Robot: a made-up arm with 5 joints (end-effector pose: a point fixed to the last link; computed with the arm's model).
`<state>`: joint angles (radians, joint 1 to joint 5).
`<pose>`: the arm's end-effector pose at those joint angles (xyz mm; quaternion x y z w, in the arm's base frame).
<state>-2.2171 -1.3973 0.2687 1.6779 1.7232</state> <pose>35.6 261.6 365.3 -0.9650 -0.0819 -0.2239 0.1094</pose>
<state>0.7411 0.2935 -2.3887 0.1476 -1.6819</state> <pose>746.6 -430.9 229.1 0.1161 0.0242 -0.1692 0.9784</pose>
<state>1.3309 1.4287 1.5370 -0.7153 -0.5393</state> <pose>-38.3 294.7 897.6 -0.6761 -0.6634 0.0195 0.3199</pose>
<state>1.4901 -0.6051 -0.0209 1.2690 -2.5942</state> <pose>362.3 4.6 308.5 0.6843 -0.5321 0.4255 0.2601</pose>
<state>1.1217 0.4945 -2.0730 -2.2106 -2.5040</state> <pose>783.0 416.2 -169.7 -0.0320 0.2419 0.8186 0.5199</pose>
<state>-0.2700 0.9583 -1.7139 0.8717 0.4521</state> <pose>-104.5 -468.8 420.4 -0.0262 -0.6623 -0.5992 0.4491</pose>
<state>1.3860 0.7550 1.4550 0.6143 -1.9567</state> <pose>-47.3 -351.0 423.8 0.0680 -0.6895 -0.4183 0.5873</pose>
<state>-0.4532 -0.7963 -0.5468 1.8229 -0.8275</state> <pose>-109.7 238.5 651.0 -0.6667 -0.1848 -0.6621 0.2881</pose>
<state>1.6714 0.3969 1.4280 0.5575 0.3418</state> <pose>-225.5 -61.2 187.3 0.2217 0.9225 0.2121 0.2340</pose>
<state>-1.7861 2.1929 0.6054 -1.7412 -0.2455</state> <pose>-873.4 349.9 -139.0 -0.4073 -0.4651 -0.7836 0.0621</pose>
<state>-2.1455 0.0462 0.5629 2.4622 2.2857</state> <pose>-56.8 626.8 -66.6 0.8774 0.3244 -0.3262 0.1358</pose>
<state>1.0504 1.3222 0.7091 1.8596 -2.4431</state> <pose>240.8 -258.5 268.1 0.4136 -0.8914 -0.1066 0.1514</pose>
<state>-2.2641 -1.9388 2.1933 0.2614 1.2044</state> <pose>-219.6 42.1 -316.0 -0.0167 -0.3011 -0.7767 0.5531</pose>
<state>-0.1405 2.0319 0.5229 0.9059 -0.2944</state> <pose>274.9 391.5 101.1 0.4480 0.0890 0.3623 0.8125</pose>
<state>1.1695 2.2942 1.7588 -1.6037 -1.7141</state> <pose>77.6 -472.0 859.3 -0.5006 0.1402 -0.4105 0.7492</pose>
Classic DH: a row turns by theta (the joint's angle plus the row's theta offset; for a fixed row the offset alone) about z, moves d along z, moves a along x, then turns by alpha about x. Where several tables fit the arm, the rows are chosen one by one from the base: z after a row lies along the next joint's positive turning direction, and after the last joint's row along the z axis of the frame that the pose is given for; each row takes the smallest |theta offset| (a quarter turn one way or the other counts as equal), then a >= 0, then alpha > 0; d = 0 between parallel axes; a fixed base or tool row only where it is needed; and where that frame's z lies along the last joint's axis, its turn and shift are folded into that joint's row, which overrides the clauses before.
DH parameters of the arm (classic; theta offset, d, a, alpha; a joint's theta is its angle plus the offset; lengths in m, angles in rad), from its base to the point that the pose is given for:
base (fixed): 0 0.1022 0 -1.5708
joint 1: -1.5708 0.0587 0.1746 -1.5708
joint 2: 0 0.0266 0.1083 1.5708
joint 3: 0 0.1149 -0.3126 1.5708
joint 4: 0 -0.1042 -0.0802 1.5708
joint 5: -1.5708 0.411 0.3034 -1.5708
tool (fixed): 0 -0.0914 0 0

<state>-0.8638 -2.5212 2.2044 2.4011 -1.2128</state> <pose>-51.7 -148.1 356.8 0.0981 -0.8161 0.2720 0.5003</pose>
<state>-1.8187 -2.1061 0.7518 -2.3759 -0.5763</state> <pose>176.5 -582.6 149.7 0.3135 -0.7219 0.0116 0.6168</pose>
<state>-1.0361 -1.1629 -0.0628 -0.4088 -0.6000</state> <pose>158.6 -587.8 447.2 -0.2678 -0.2227 -0.2534 0.9025</pose>
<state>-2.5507 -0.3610 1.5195 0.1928 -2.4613</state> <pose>37.7 -149.9 -582.3 0.1938 0.6545 -0.0711 0.7274</pose>
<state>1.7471 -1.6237 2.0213 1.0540 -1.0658</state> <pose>622.7 100.0 175.2 0.5669 -0.2535 0.0516 0.7821</pose>
